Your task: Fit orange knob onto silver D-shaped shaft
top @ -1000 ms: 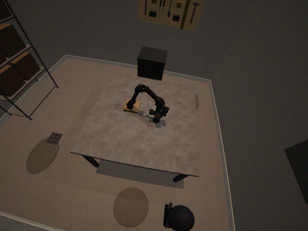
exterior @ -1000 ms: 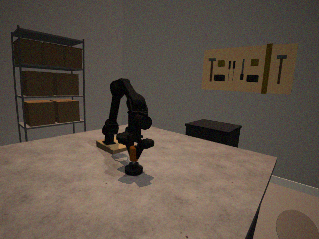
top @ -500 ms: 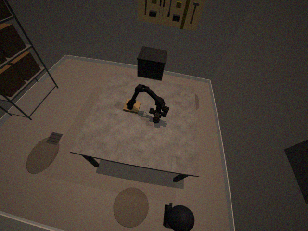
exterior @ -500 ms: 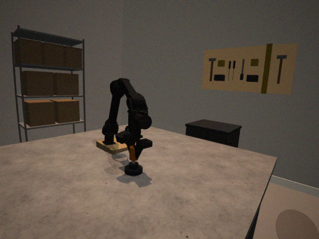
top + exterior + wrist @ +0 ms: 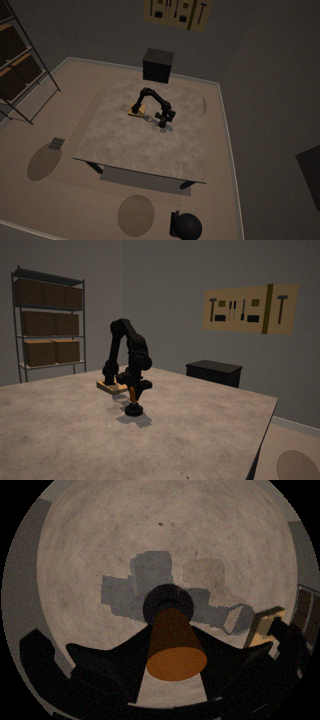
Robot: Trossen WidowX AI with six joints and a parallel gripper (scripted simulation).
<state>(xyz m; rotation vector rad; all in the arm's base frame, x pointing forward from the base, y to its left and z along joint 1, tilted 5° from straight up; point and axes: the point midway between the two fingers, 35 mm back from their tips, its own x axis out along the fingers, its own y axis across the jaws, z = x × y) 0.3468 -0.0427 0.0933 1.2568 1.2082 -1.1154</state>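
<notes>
The round black pedestal lies 40 mm below my gripper tip. Also, from my gripper tip: orange knob 30 mm above.
</notes>
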